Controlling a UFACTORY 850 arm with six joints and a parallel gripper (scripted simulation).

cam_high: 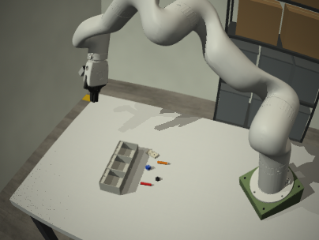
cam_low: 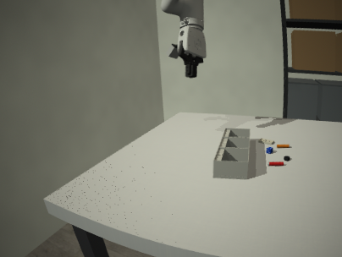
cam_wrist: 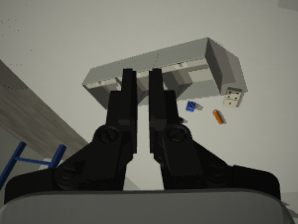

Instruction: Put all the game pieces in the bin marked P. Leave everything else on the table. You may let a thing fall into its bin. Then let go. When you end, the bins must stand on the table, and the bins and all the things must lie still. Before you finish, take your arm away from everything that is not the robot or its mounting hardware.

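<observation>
Now: the grey bin 19 cm behind my hand, 10 cm to the left of it and 21 cm below it. From my hand the other things lie so: orange stick 31 cm behind, 2 cm to the right, 23 cm below; blue die 28 cm behind, 4 cm to the left, 22 cm below; beige tile 25 cm behind, 5 cm to the right, 23 cm below.
</observation>
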